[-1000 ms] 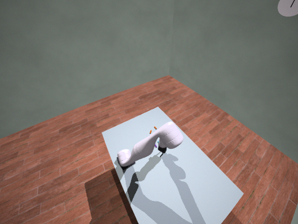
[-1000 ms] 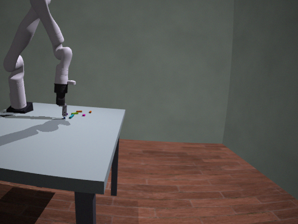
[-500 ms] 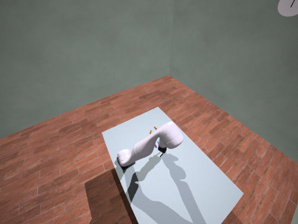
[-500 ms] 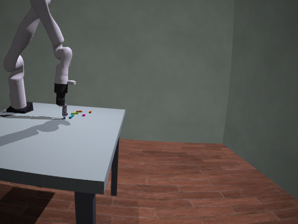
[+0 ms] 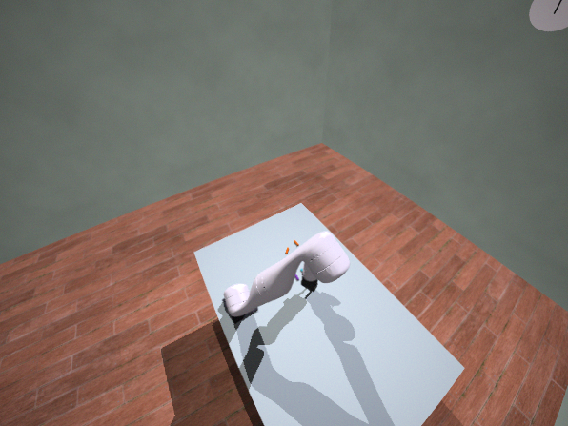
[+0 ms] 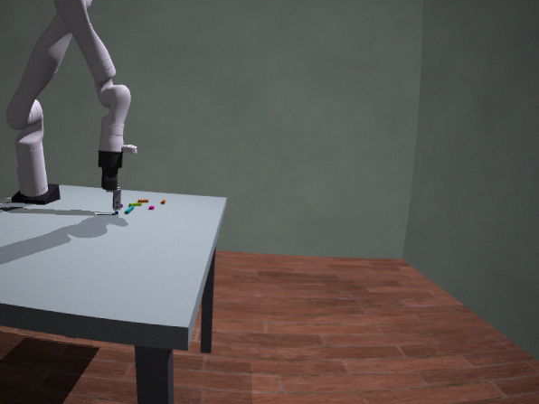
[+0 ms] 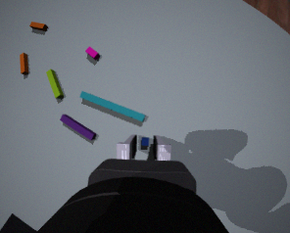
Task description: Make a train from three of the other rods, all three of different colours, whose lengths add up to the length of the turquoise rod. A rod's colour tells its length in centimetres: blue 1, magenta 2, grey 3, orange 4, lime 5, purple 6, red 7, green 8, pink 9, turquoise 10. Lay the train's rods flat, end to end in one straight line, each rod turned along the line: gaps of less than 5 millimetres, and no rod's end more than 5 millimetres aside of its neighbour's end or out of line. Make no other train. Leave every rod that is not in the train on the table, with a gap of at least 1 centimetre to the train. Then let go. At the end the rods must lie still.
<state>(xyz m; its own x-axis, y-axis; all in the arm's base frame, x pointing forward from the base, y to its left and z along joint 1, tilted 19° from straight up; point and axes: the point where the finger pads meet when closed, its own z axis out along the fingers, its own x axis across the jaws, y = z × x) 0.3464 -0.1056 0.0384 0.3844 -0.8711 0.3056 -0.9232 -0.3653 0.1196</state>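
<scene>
Right now my hand is 30 mm above the blue rod. Round my hand: turquoise rod: 30 mm ahead, 70 mm to the left, 30 mm below; magenta rod: 90 mm ahead, 130 mm to the left, 30 mm below; purple rod: 20 mm behind, 100 mm to the left, 30 mm below.
</scene>
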